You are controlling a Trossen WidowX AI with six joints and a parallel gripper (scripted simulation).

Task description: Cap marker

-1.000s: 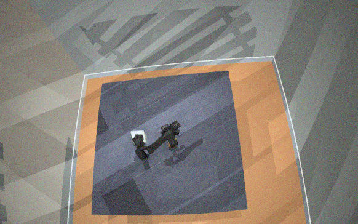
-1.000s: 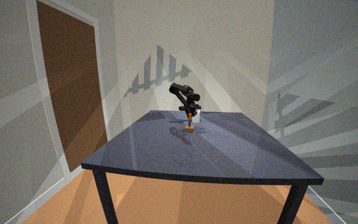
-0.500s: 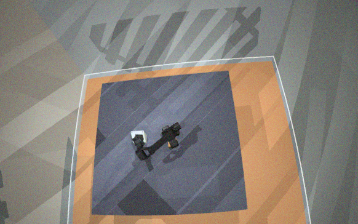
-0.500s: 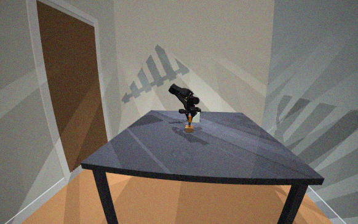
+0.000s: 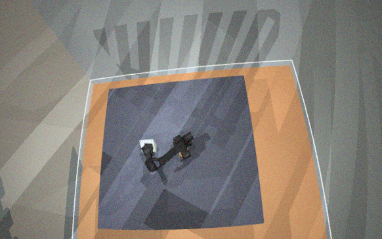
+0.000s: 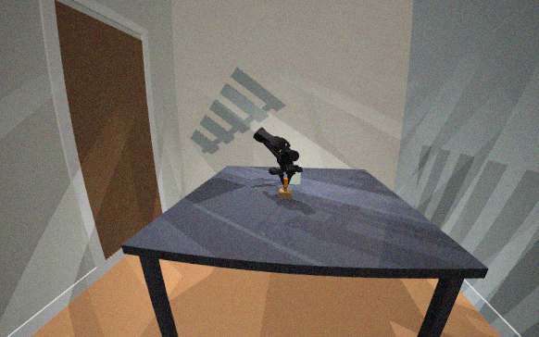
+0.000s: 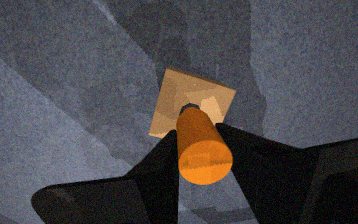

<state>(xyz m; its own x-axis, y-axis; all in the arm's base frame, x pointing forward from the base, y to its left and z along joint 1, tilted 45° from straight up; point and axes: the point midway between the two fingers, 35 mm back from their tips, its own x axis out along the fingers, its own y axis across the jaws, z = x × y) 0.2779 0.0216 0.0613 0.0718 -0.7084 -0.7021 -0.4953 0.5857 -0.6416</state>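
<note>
Now: the orange marker cap 1 cm above my gripper tip. The rest, counted from my gripper tip: holder block (6 cm below).
</note>
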